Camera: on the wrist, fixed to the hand. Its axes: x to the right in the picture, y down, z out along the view.
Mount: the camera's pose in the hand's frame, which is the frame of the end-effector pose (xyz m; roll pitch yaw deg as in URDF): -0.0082 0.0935 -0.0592 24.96 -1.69 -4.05
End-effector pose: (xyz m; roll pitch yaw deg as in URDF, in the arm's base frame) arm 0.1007 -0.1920 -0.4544 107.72 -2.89 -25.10
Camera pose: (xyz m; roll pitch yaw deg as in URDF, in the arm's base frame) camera 0.1002 -0.1609 -0.3479 132.62 1.48 -25.48
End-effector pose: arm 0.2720 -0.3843 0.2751 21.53 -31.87 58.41
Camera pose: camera 0.1815 -0.3240 0.2531 49.16 -31.85 53.24
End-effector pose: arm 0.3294 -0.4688 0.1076 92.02 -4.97 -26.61
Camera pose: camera 0.3397 -0.4115 0.2021 117.00 -0.86 -28.16
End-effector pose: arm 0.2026 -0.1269 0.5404 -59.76 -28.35 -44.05
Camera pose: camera 0.2323 -0.1613 0.4392 -34.51 -32.70 -44.74
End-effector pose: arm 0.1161 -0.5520 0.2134 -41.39 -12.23 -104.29
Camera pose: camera 0.1426 -0.5737 0.1078 -16.00 -16.17 -106.29
